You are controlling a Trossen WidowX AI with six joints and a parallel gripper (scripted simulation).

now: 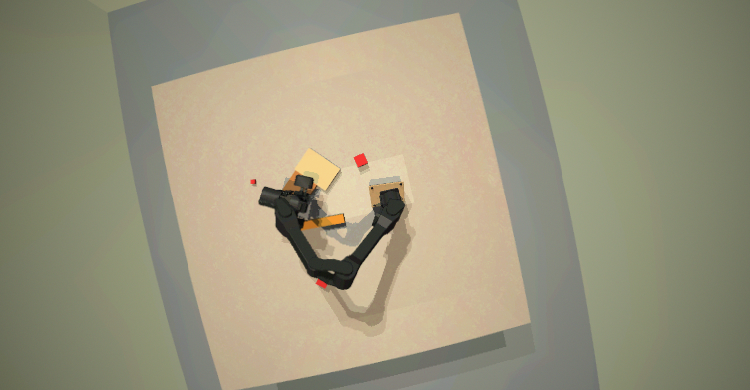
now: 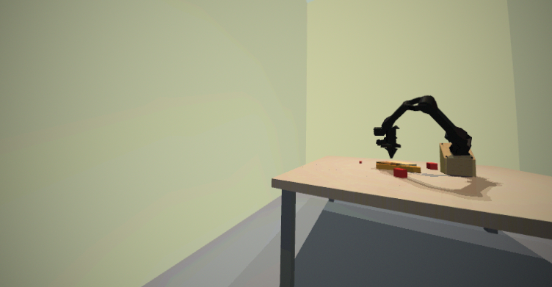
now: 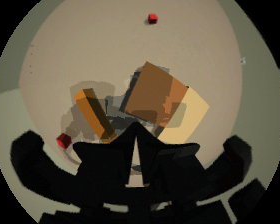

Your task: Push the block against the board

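The square orange-brown block is 1 cm ahead of my gripper tip, 5 cm to the right of it and 5 cm below it. Round my gripper tip: pale yellow box (7 cm behind, 11 cm to the right, 5 cm below); then tiny red piece (19 cm ahead, 12 cm to the right, 6 cm below); then narrow orange board (2 cm behind, 10 cm to the left, 5 cm below).
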